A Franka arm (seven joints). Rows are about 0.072 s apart.
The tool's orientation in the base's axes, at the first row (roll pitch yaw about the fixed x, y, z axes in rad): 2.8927 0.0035 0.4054
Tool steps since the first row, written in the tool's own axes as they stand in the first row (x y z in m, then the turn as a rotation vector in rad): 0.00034 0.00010 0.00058 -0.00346 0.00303 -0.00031; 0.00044 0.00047 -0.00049 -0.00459 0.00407 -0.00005; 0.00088 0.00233 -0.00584 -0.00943 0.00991 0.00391; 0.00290 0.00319 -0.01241 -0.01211 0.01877 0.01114; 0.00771 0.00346 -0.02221 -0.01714 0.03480 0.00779; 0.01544 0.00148 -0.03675 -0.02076 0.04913 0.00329; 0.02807 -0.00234 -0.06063 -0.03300 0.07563 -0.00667; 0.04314 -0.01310 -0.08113 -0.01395 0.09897 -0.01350; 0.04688 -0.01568 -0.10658 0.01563 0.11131 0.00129
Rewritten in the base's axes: 0.00041 -0.00009 -0.00054 -0.00205 -0.00399 0.00106; 0.00054 -0.00013 0.00059 -0.00266 -0.00542 0.00107; 0.00115 -0.00040 0.00623 -0.00450 -0.01343 -0.00132; 0.00272 0.00113 0.01280 -0.00289 -0.02402 -0.00613; 0.00632 0.00502 0.02235 -0.00169 -0.03952 0.00108; 0.01130 0.01314 0.03593 0.00005 -0.05268 0.00899; 0.01920 0.02696 0.05809 -0.00198 -0.07883 0.02521; 0.02700 0.04715 0.07525 0.02382 -0.09054 0.03751; 0.02705 0.05672 0.09927 0.05712 -0.09323 0.02611
